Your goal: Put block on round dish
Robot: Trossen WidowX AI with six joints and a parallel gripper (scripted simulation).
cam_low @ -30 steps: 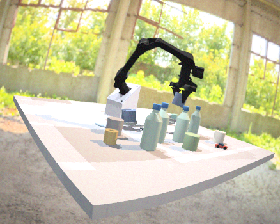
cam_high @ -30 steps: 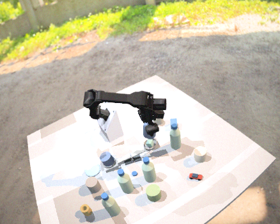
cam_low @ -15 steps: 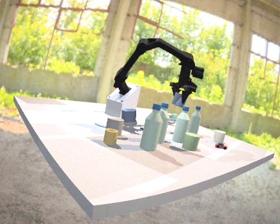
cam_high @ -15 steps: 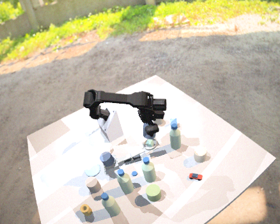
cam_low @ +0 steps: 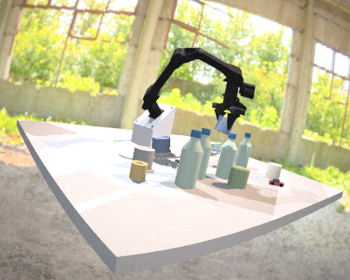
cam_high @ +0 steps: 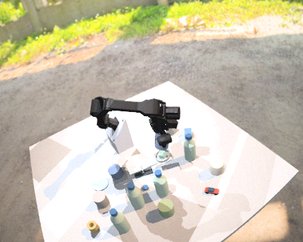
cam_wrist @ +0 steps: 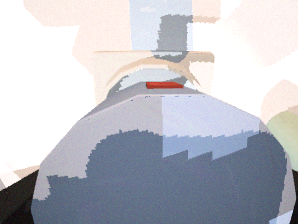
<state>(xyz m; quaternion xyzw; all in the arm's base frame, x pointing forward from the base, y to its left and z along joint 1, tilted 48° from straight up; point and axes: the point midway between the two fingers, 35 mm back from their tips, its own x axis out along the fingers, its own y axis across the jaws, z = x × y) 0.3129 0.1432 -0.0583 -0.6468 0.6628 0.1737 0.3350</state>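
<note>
The pale green block lies 1 cm to the right of my gripper tip and 8 cm below it. Also, from my gripper tip: red toy car (30 cm ahead, 9 cm to the left, 16 cm below); then green cylinder (25 cm ahead, 14 cm to the right, 13 cm below); then blue disc (8 cm ahead, 17 cm to the right, 16 cm below).
</note>
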